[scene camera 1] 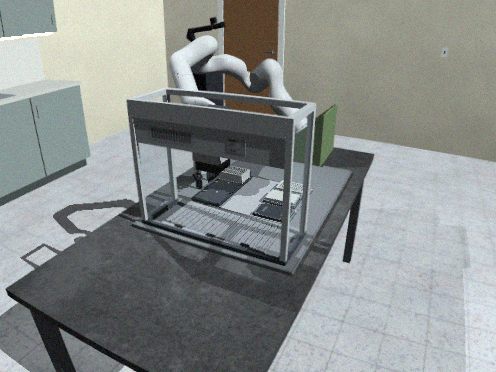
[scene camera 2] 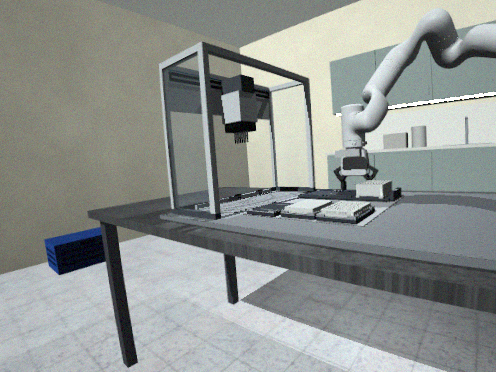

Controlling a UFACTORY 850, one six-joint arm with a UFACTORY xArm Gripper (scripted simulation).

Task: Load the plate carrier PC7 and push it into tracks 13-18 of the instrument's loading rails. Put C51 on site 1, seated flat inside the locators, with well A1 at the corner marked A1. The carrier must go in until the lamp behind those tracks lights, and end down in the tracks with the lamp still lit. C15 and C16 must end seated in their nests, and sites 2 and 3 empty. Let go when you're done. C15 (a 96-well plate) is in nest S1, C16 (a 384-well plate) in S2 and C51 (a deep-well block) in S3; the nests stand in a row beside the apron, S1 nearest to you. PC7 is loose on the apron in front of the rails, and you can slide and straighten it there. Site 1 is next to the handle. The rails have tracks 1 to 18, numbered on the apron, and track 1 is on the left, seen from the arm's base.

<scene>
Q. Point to a dark plate carrier PC7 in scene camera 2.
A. At 334, 195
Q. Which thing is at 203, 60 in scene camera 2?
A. A frame post.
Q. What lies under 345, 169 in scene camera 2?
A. My gripper.
</scene>
